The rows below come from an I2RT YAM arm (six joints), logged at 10 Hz.
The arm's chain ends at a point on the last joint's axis. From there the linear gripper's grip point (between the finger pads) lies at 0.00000 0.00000 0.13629 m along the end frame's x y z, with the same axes.
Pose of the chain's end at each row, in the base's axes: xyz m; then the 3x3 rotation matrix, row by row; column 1 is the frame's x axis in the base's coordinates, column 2 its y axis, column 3 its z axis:
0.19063 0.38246 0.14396; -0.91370 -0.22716 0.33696; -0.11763 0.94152 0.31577; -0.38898 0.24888 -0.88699
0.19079 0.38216 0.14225; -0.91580 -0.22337 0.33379; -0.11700 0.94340 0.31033; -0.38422 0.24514 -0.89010
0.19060 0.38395 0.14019; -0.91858 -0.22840 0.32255; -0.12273 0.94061 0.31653; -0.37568 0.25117 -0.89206
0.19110 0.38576 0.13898; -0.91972 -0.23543 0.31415; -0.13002 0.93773 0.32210; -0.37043 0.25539 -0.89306
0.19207 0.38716 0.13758; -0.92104 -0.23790 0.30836; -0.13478 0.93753 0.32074; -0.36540 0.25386 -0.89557
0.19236 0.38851 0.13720; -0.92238 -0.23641 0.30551; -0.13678 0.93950 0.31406; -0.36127 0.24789 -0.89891
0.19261 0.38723 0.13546; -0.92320 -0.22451 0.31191; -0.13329 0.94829 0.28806; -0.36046 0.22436 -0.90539
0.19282 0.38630 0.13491; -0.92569 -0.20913 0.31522; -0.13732 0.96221 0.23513; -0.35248 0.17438 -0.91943
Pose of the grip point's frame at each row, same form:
0.23655 0.42550 0.02307; -0.91370 -0.22716 0.33696; -0.11763 0.94152 0.31577; -0.38898 0.24888 -0.88699
0.23628 0.42445 0.02094; -0.91580 -0.22337 0.33379; -0.11700 0.94340 0.31033; -0.38422 0.24514 -0.89010
0.23456 0.42709 0.01861; -0.91858 -0.22840 0.32255; -0.12273 0.94061 0.31653; -0.37568 0.25117 -0.89206
0.23392 0.42966 0.01726; -0.91972 -0.23543 0.31415; -0.13002 0.93773 0.32210; -0.37043 0.25539 -0.89306
0.23410 0.43087 0.01552; -0.92104 -0.23790 0.30836; -0.13478 0.93753 0.32074; -0.36540 0.25386 -0.89557
0.23400 0.43131 0.01469; -0.92238 -0.23641 0.30551; -0.13678 0.93950 0.31406; -0.36127 0.24789 -0.89891
0.23512 0.42649 0.01206; -0.92320 -0.22451 0.31191; -0.13329 0.94829 0.28806; -0.36046 0.22436 -0.90539
0.23578 0.41835 0.00960; -0.92569 -0.20913 0.31522; -0.13732 0.96221 0.23513; -0.35248 0.17438 -0.91943

